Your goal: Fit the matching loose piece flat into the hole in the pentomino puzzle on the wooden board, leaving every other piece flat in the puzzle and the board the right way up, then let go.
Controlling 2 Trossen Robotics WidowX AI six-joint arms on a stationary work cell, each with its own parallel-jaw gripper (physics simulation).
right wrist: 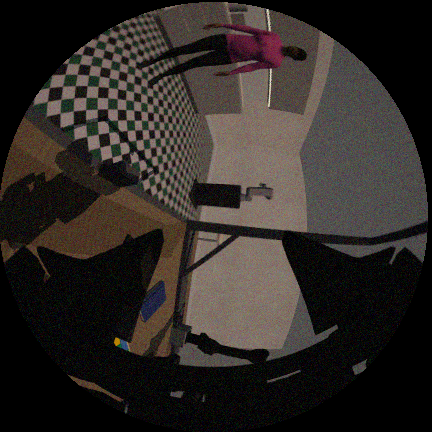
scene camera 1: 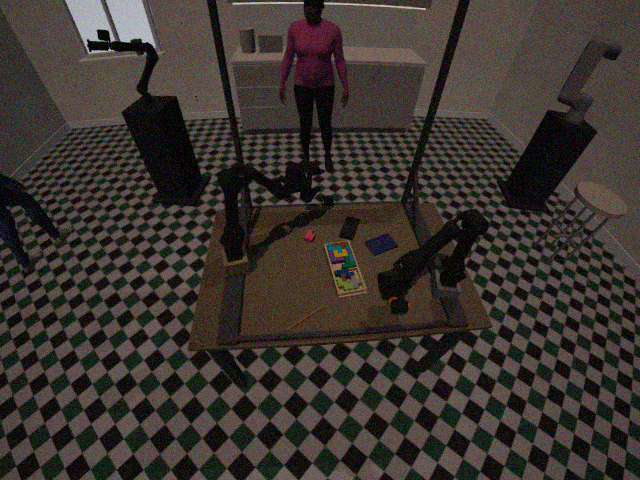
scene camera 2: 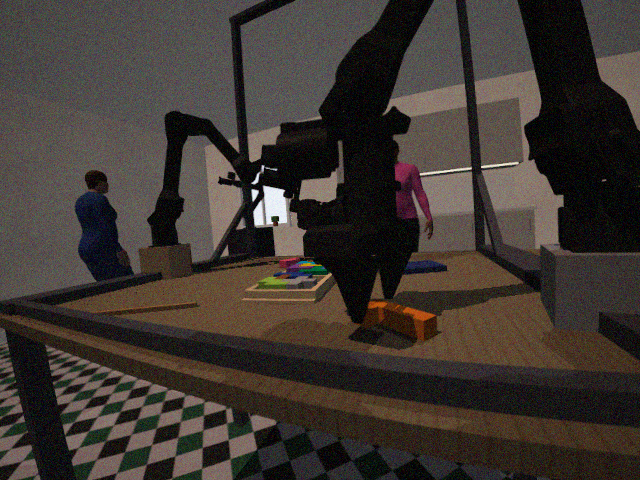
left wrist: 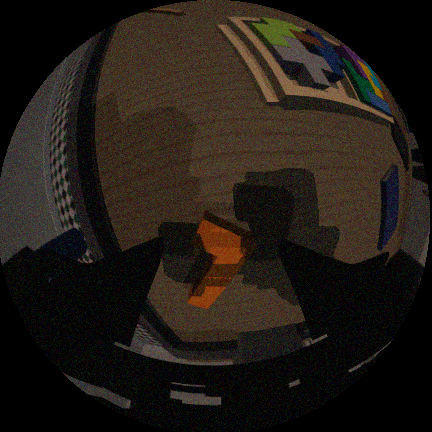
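An orange angled piece lies on the table. My left gripper is open, its fingers low on either side of that piece, not gripping it. The wooden board lies face up, with coloured pieces in it. In its near half a grey plus-shaped piece shows dark sides beside a lime piece; the hole's full outline is unclear. A pink piece lies beyond the board. My right gripper is open and raised near the far edge, away from the puzzle.
A blue slab and a dark slab lie beyond the board. A thin stick lies toward the front. A dark frame rail runs along the front edge.
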